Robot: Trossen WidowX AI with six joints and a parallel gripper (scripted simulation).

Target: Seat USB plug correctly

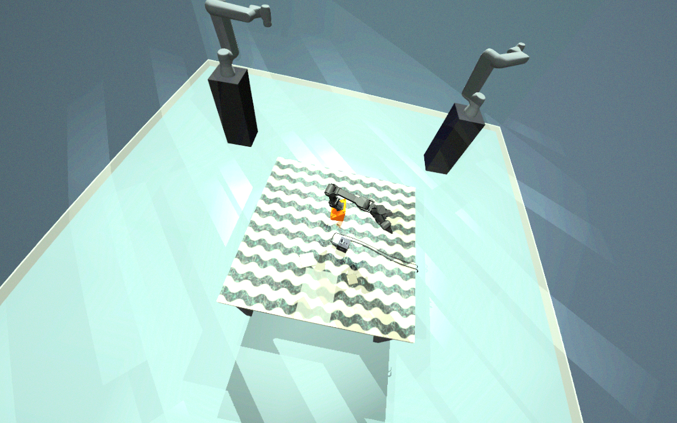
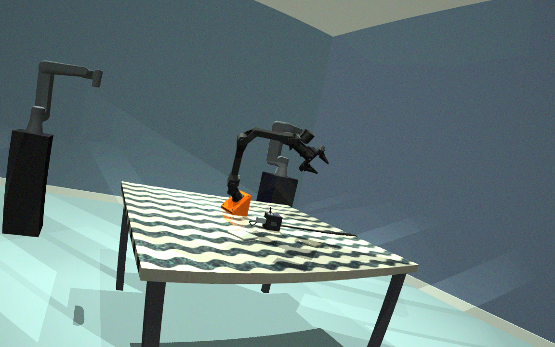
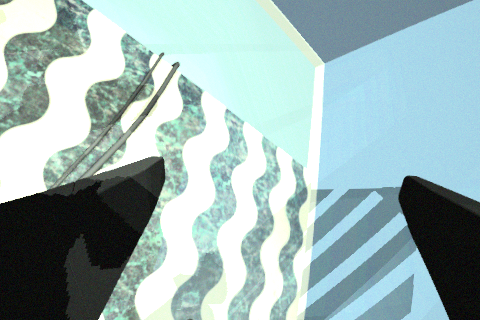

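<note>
Right now the dark USB plug is 20 mm behind my gripper tip, 270 mm to the right of it and 270 mm below it.
</note>
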